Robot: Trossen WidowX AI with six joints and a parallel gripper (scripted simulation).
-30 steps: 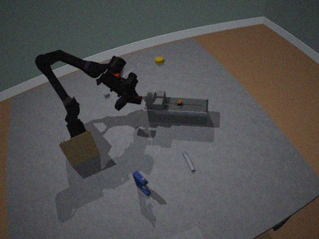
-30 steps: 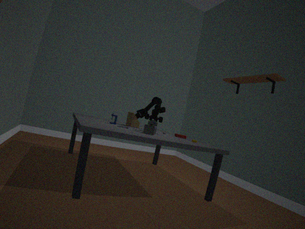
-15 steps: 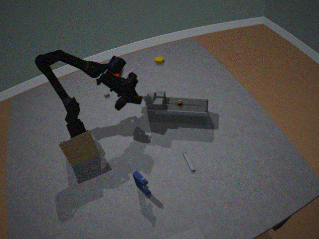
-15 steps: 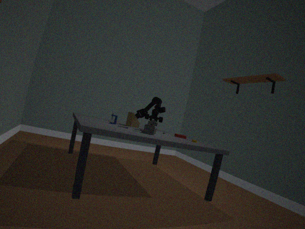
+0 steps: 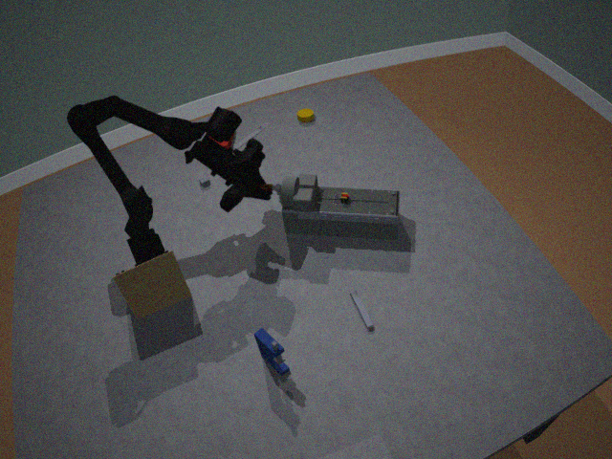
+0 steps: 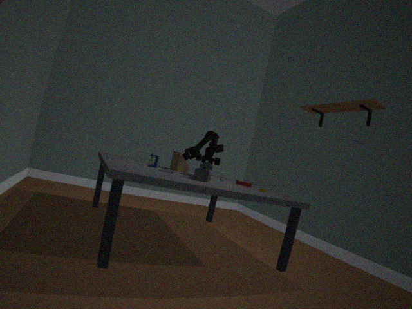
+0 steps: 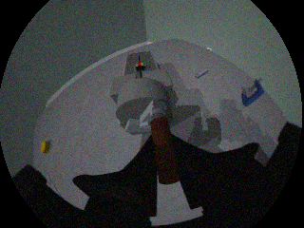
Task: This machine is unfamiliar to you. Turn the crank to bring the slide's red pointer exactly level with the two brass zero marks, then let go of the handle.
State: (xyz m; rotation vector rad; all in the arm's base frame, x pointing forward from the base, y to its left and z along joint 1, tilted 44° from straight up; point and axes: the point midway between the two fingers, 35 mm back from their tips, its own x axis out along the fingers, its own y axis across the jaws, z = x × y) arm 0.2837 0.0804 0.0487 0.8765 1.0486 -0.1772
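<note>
Right now the brown crank handle is 1 cm behind my gripper tip, 1 cm to the left of it and 3 cm above it. The rest, counted from my gripper tip: grey bar 8 cm ahead, 31 cm to the right, 8 cm below; red pointer 15 cm ahead, 7 cm to the right, 1 cm below; small grey block 13 cm behind, 23 cm to the left, 8 cm below.
</note>
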